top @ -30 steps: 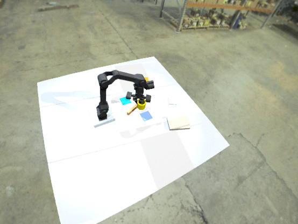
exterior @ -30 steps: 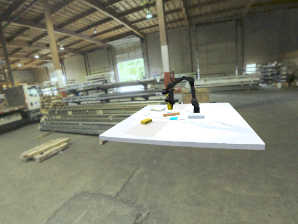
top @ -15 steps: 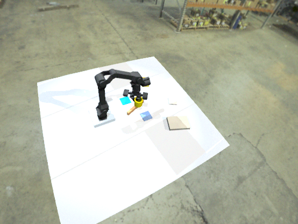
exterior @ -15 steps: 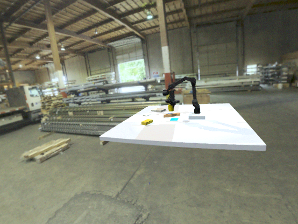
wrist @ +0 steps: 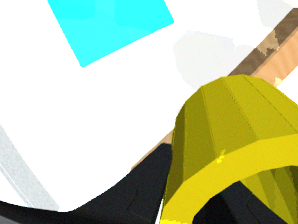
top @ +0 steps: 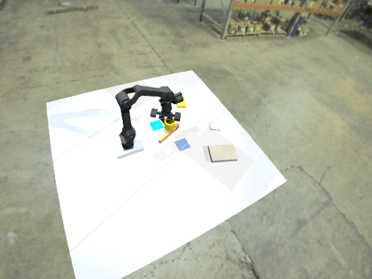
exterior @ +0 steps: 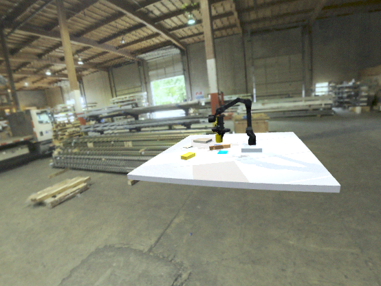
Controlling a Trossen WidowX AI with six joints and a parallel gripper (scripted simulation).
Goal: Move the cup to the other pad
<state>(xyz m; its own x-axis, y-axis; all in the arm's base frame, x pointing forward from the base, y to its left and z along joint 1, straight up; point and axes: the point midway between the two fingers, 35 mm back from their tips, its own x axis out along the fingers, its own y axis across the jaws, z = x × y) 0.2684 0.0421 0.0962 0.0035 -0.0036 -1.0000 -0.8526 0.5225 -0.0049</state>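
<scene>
Right now my gripper tip is 110 mm above the cyan pad, 80 mm to the right of it and 30 mm past it. From my gripper tip the other things lie so: yellow cup (20 mm to the right, 20 mm ahead); then wooden bar (90 mm below, 20 mm to the right, 20 mm ahead); then blue pad (130 mm to the right, 110 mm below, 80 mm ahead).
</scene>
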